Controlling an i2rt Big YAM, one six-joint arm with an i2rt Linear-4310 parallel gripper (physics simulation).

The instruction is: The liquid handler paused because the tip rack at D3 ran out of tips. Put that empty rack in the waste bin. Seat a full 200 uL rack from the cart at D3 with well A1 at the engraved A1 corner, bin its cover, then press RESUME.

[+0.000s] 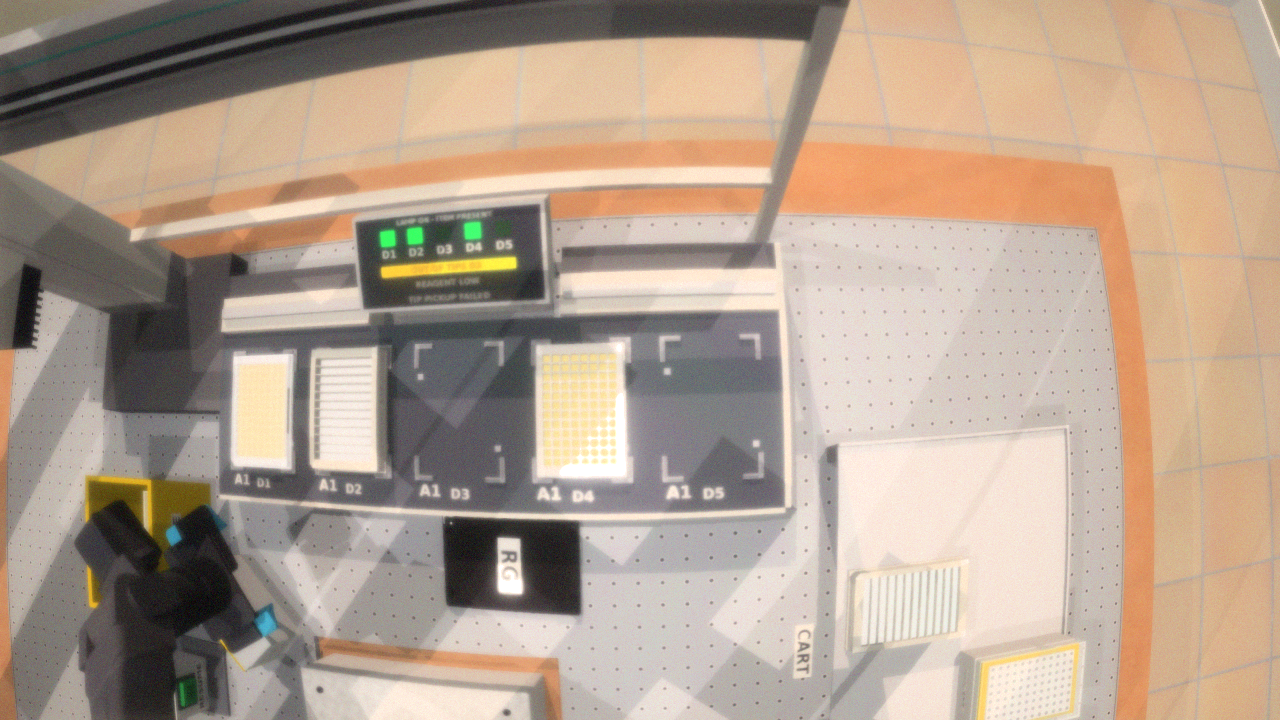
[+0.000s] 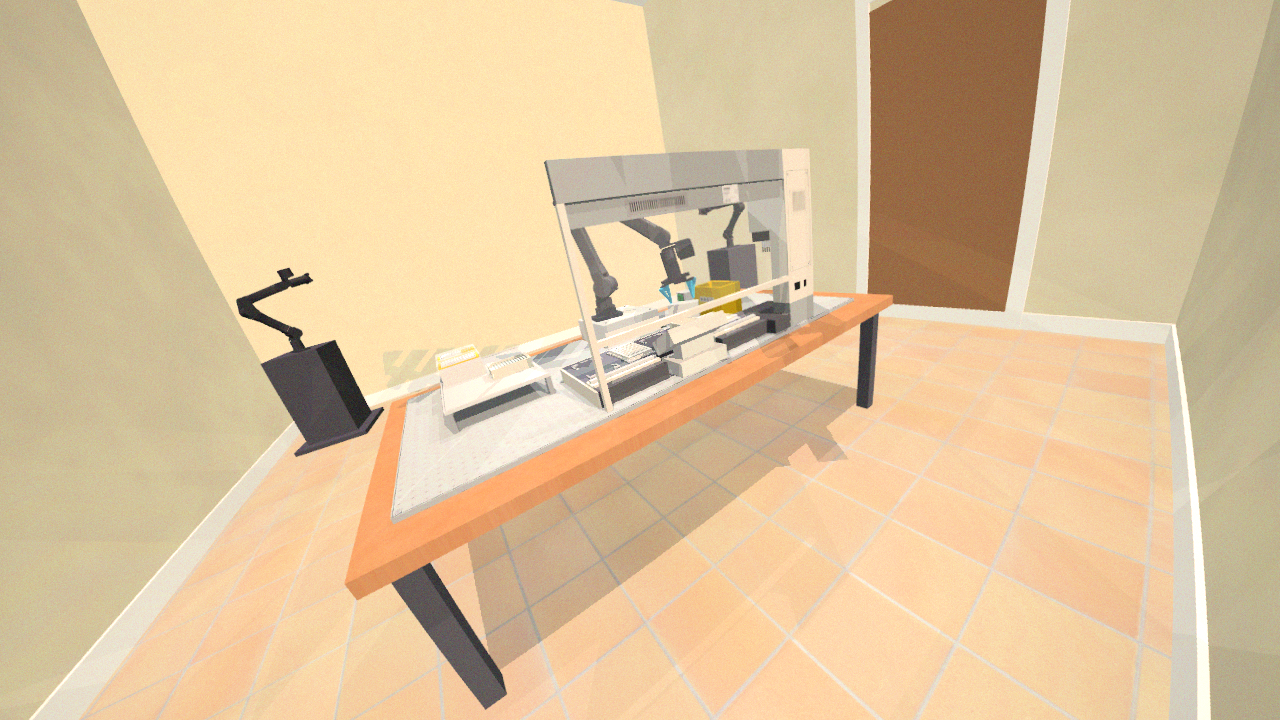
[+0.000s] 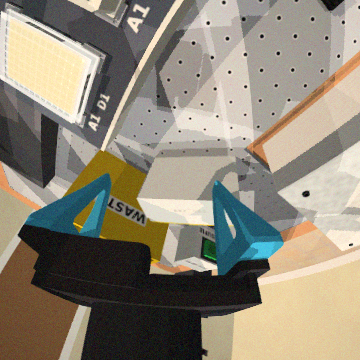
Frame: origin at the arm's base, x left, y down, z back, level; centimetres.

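Seen in the pictures: gripper, fingertip midpoint: (image 1: pixel 245 567) (image 2: pixel 682 300) (image 3: pixel 161 181).
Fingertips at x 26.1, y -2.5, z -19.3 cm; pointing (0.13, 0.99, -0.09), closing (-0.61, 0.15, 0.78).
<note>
Pixels of each thing's top centre, then the offset from my fingertips to it. "spot": a spot on its surface instead.
- pale box-shaped rack, middle of its top: (image 1: pixel 223 615) (image 3: pixel 187 213) (image 2: pixel 683 302) dy +2.3, dx +4.3, dz +7.2 cm
- yellow waste bin, middle of its top: (image 1: pixel 118 545) (image 3: pixel 99 247) (image 2: pixel 715 284) dy -2.7, dx +17.9, dz +1.9 cm
- green RESUME button, middle of its top: (image 1: pixel 179 693) (image 3: pixel 208 257) dy +1.3, dx +10.4, dz +19.0 cm
- Slot D3, surface spot: (image 1: pixel 456 411) spot: dy +6.2, dx -21.3, dz -21.0 cm
- cart, middle of its top: (image 1: pixel 959 642) (image 2: pixel 487 371) dy +4.2, dx -76.1, dz -2.0 cm
- rack with pale blue stripes, middle of its top: (image 1: pixel 912 606) (image 2: pixel 508 361) dy +1.7, dx -68.6, dz -6.4 cm
- yellow-rimmed rack with a dotted top, middle of its top: (image 1: pixel 1033 690) (image 2: pixel 457 357) dy -2.2, dx -83.6, dz +2.4 cm
- status screen, surface spot: (image 1: pixel 452 255) spot: dy -0.7, dx -20.3, dz -35.0 cm
- black RG block, middle of its top: (image 1: pixel 508 566) dy +9.4, dx -27.8, dz -5.9 cm
- enclosure's post, surface spot: (image 1: pixel 792 143) spot: dy -15.3, dx -49.6, dz -43.2 cm
My gripper (image 1: pixel 223 573) (image 2: pixel 679 298) (image 3: pixel 161 181) is open and empty above a pale box-shaped rack (image 1: pixel 259 649) (image 3: pixel 190 177). That rack lies beside the yellow waste bin (image 1: pixel 183 497) (image 2: pixel 720 297) (image 3: pixel 112 170), near the green RESUME button (image 1: pixel 187 691) (image 3: pixel 209 247); its underside and what it rests on are hidden. Slot D3 (image 1: pixel 456 411) on the deck holds no rack. On the cart (image 1: pixel 948 492) stand a rack with pale blue stripes (image 1: pixel 908 604) (image 2: pixel 507 365) and a yellow-rimmed rack with a dotted top (image 1: pixel 1029 680) (image 2: pixel 458 356). Their labels and covers cannot be told.
Slots D1, D2 and D4 hold labware (image 1: pixel 262 411) (image 1: pixel 347 409) (image 1: pixel 580 411). The status screen (image 1: pixel 452 255) shows a yellow bar and lit D1, D2 and D4 lamps. A black RG block (image 1: pixel 474 564) stands before the deck. The enclosure's post (image 1: pixel 792 143) rises behind it.
</note>
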